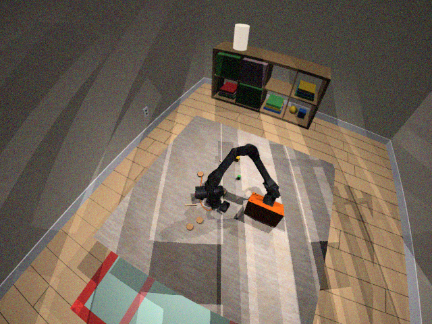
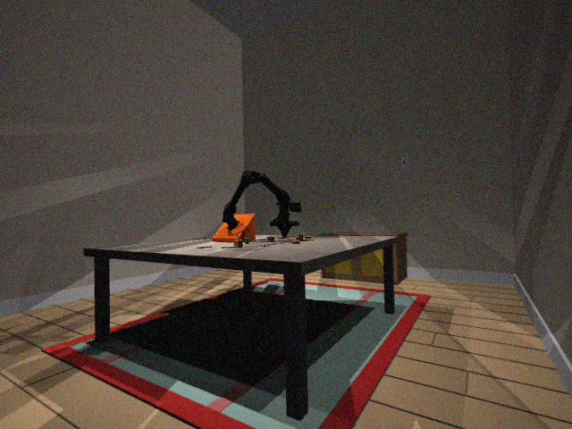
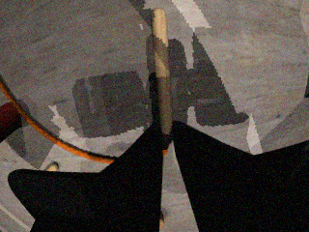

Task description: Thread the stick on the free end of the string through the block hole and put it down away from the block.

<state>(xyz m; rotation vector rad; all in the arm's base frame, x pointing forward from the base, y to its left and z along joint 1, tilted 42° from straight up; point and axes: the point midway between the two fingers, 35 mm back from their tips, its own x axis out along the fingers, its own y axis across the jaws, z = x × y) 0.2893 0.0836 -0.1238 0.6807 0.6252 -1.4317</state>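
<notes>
Now: gripper tip 120 mm to the left of the wooden block. Also, from my gripper tip: small red object 130 mm ahead, 20 mm to the right; small green object 290 mm to the right, 40 mm behind; round wooden button 210 mm ahead, 180 mm to the right, 10 mm below.
</notes>
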